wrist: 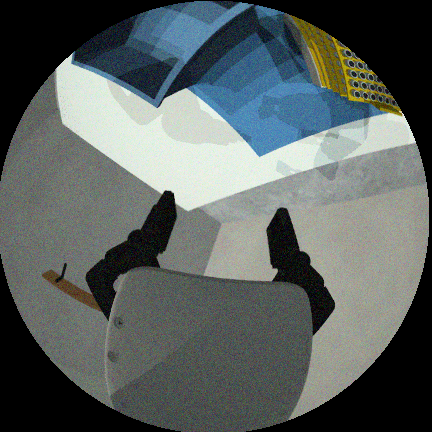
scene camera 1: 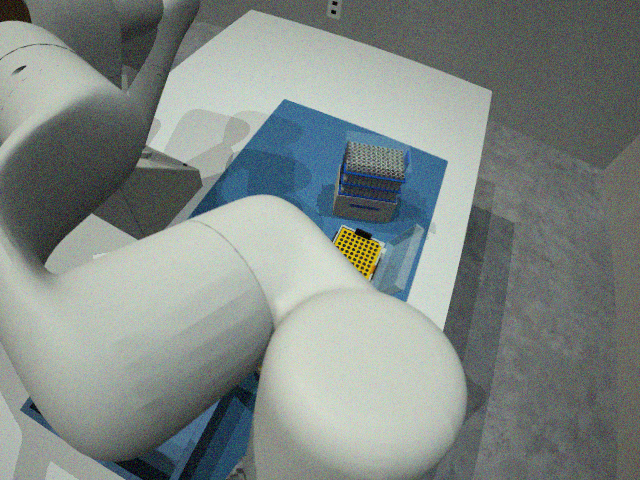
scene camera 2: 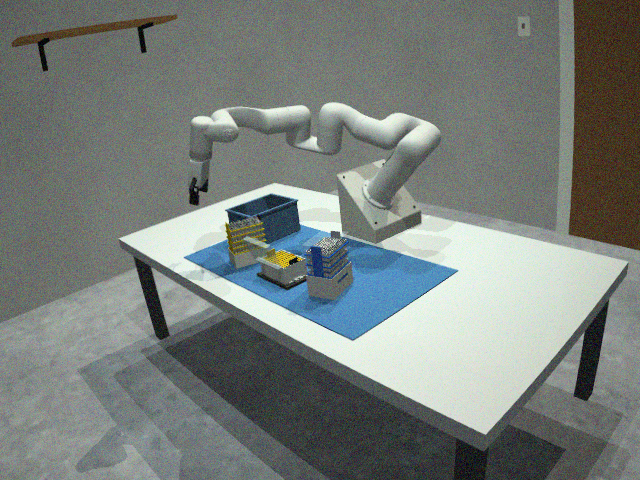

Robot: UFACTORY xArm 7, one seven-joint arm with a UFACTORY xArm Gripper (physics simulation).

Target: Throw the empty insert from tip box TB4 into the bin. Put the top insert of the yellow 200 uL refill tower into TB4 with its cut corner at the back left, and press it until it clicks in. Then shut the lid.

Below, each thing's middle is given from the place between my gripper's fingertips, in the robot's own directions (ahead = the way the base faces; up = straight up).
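The yellow insert [scene camera 1: 357, 247] is 390 mm to the left of my hand, 10 mm behind it and 140 mm below. Then there is the blue-and-grey insert tower [scene camera 1: 373, 172], which I find 570 mm to the left of my hand, 130 mm below it and 30 mm behind. The dark blue bin [scene camera 1: 187, 447] sits 60 mm to the left of my hand, yet it is 220 mm behind it, and 150 mm below.
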